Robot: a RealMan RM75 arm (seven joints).
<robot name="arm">
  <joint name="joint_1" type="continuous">
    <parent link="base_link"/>
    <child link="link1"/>
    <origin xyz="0 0 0.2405" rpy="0 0 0"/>
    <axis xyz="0 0 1"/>
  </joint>
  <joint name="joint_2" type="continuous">
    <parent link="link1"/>
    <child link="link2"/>
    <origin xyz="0 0 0" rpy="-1.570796 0 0"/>
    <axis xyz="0 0 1"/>
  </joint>
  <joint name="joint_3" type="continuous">
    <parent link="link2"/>
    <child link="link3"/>
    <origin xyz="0 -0.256 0" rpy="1.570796 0 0"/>
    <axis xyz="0 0 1"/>
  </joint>
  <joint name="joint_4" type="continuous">
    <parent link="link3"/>
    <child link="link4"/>
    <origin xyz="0 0 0" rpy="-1.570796 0 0"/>
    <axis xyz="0 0 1"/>
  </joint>
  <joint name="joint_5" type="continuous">
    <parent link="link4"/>
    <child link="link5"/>
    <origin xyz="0 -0.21 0" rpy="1.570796 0 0"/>
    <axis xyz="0 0 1"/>
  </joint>
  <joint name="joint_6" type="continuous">
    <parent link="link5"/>
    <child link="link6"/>
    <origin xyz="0 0 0" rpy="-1.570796 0 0"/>
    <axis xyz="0 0 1"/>
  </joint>
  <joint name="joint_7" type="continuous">
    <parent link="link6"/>
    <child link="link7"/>
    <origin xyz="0 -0.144 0" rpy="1.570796 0 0"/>
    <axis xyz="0 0 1"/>
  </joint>
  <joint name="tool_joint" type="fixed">
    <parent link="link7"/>
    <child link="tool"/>
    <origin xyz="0 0 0" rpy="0 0 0"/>
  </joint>
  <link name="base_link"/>
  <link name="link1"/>
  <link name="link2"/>
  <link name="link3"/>
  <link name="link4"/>
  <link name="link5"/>
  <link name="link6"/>
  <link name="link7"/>
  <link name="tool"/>
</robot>
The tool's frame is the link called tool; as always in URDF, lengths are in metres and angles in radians. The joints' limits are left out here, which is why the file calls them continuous.
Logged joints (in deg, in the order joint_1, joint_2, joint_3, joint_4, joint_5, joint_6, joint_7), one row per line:
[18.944, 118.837, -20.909, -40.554, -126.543, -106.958, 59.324]
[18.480, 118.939, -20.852, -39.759, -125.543, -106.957, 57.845]
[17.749, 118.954, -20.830, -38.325, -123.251, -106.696, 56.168]
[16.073, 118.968, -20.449, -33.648, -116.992, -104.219, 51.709]
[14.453, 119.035, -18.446, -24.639, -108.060, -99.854, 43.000]
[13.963, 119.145, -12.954, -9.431, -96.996, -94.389, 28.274]
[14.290, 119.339, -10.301, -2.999, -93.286, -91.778, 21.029]
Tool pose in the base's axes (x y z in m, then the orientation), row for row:
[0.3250, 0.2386, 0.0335, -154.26, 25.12, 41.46]
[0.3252, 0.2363, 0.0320, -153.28, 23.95, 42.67]
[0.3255, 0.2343, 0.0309, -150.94, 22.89, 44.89]
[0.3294, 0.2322, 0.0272, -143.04, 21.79, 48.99]
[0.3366, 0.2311, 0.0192, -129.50, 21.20, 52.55]
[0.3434, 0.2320, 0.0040, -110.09, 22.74, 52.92]
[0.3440, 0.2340, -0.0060, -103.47, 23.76, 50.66]
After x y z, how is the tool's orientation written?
As a rotation vector, in degrees.
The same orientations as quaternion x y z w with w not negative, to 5 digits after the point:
[-0.94186, 0.15337, 0.25314, 0.15904]
[-0.93944, 0.14679, 0.26152, 0.16590]
[-0.93285, 0.14147, 0.27743, 0.18113]
[-0.91004, 0.13863, 0.31168, 0.23549]
[-0.86453, 0.14153, 0.35082, 0.33089]
[-0.78324, 0.16178, 0.37650, 0.46756]
[-0.75251, 0.17280, 0.36844, 0.51780]

